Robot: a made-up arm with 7 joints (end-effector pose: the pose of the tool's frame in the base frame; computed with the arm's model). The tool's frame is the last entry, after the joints. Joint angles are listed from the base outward.
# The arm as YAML. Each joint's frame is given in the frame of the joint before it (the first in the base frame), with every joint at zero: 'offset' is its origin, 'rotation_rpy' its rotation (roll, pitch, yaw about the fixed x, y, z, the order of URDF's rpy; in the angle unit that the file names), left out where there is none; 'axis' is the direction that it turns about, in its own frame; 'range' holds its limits. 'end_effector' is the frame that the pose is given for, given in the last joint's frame.
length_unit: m
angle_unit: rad
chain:
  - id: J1
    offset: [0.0, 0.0, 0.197]
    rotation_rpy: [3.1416, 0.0, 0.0]
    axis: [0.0, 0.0, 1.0]
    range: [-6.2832, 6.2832]
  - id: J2
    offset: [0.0, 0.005, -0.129]
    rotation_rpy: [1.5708, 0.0, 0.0]
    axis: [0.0, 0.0, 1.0]
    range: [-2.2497, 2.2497]
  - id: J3
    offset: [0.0, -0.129, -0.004]
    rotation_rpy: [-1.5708, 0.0, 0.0]
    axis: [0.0, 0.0, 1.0]
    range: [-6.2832, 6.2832]
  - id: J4
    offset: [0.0, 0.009, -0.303]
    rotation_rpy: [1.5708, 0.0, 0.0]
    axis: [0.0, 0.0, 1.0]
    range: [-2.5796, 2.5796]
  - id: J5
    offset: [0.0, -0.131, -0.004]
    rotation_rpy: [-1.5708, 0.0, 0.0]
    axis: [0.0, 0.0, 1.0]
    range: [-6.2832, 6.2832]
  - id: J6
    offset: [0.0, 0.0, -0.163]
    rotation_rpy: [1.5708, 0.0, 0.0]
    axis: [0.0, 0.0, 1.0]
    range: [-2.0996, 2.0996]
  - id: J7
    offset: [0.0, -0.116, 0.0]
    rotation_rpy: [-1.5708, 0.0, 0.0]
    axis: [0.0, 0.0, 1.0]
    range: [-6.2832, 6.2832]
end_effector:
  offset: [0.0, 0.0, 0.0]
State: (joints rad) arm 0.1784 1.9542 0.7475 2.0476 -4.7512 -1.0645 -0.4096
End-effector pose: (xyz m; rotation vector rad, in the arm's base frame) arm 0.1163 -0.1805 -0.0454 -0.4844 0.7629 -2.5049
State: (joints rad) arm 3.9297 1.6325 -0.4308 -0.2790 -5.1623 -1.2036 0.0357
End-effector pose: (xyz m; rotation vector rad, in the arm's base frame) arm -0.5363 0.5246 0.4404 1.4119 2.2095 0.7141
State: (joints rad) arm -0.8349 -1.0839 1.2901 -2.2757 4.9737 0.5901 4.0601
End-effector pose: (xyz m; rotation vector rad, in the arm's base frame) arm -0.3486 0.0631 0.3822 1.4899 0.7218 -0.2631
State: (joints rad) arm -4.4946 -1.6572 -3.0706 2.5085 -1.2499 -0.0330 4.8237
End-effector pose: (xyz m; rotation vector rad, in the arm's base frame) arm 0.0418 0.0737 0.0764 -0.6072 0.9794 1.5971
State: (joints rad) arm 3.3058 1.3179 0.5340 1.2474 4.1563 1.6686 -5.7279
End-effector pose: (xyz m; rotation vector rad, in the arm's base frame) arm -0.6070 0.1638 0.2219 -1.4984 0.3343 -0.7632
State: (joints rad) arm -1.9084 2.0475 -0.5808 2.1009 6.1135 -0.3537 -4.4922
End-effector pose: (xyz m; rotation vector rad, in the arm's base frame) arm -0.1951 0.0240 -0.0771 -0.7090 0.4367 0.3071
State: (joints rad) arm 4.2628 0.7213 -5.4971 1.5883 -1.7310 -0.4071 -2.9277
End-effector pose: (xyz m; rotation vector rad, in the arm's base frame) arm 0.1016 0.5567 0.4801 0.8545 -0.9282 -0.0938
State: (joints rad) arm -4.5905 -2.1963 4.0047 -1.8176 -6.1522 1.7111 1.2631
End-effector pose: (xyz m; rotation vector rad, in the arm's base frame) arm -0.1530 0.5328 0.2220 1.0587 -0.3628 0.3627
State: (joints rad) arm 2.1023 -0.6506 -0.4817 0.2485 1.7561 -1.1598 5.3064
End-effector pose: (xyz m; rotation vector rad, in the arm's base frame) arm 0.3160 0.3013 0.9579 0.3770 -1.7258 -0.5511
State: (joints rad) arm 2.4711 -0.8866 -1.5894 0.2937 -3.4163 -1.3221 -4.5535
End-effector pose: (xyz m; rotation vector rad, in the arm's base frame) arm 0.5578 0.2029 0.7580 -1.4912 0.0944 1.4817
